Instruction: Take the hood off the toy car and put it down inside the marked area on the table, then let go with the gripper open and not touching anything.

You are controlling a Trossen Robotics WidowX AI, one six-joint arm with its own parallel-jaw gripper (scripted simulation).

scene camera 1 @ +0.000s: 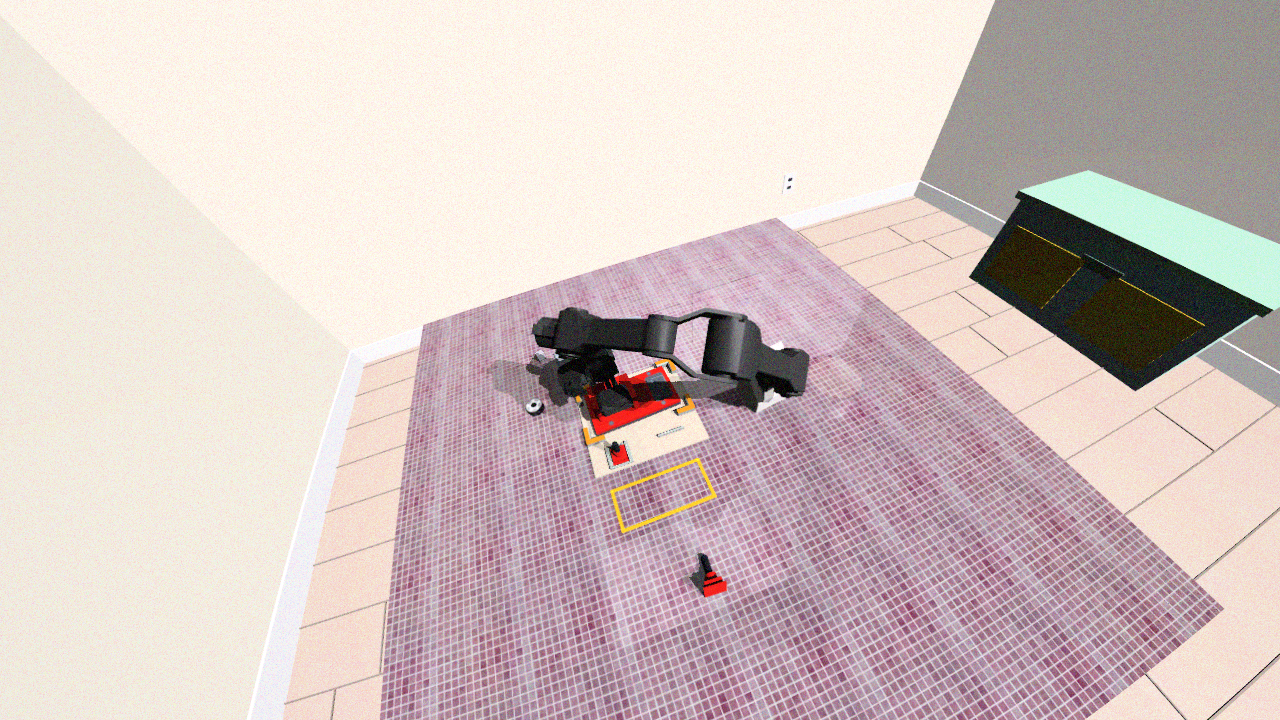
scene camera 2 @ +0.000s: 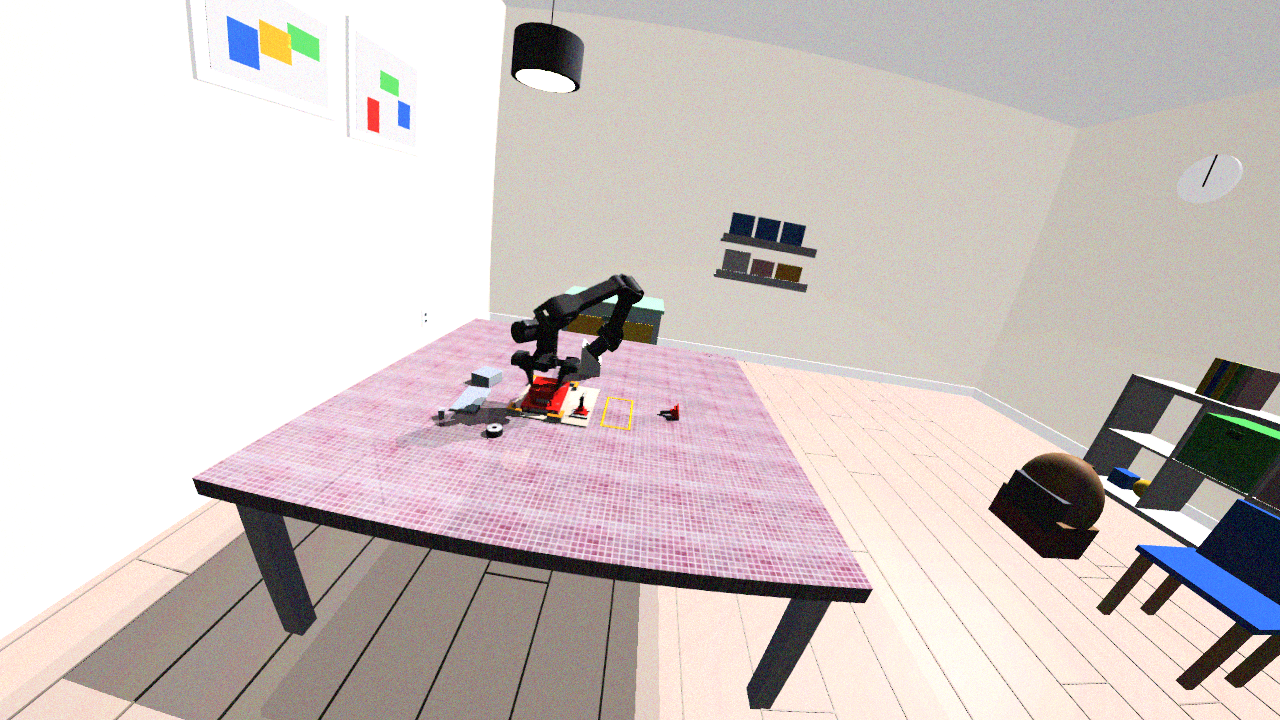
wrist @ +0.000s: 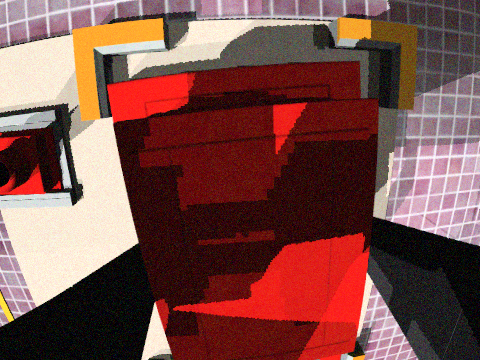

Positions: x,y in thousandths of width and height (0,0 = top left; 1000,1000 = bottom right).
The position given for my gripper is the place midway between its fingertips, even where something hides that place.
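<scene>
You can find my gripper in scene camera 1 (478,551), it's there in scene camera 2 (425,540) too, and you get it in the wrist view (534,671) as well.
</scene>
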